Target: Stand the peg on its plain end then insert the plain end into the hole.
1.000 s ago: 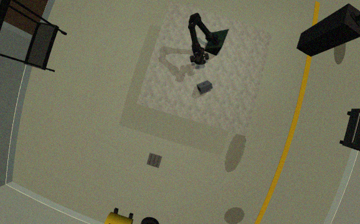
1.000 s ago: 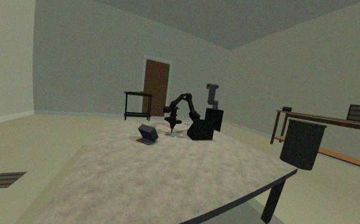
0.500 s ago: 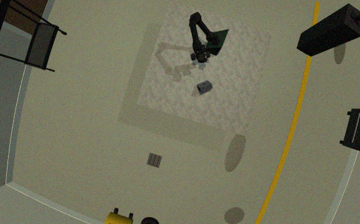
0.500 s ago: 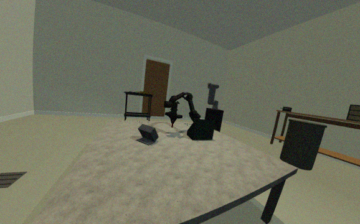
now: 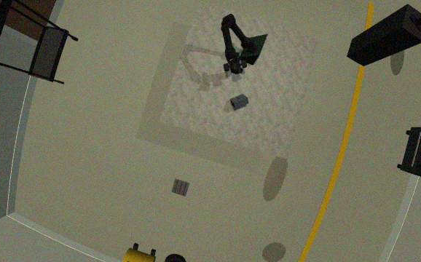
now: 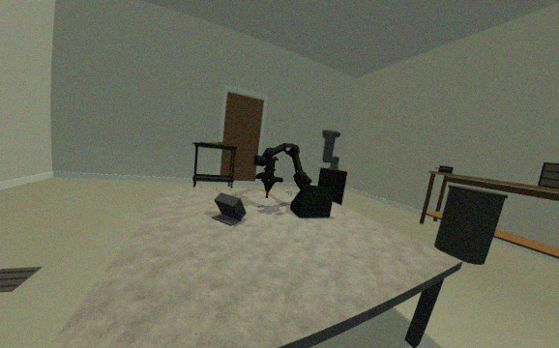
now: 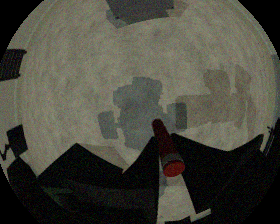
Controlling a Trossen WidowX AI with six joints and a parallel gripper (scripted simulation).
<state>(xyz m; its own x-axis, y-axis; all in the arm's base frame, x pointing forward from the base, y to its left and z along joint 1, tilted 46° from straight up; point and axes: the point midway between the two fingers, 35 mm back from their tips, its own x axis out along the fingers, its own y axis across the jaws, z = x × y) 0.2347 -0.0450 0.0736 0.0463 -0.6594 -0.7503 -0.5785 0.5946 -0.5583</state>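
Right now the sloped grey panel is 22 cm ahead of my gripper tip, 15 cm to the left of it and 5 cm below it. From my gripper tip the other things lie so: red peg (2 cm above).
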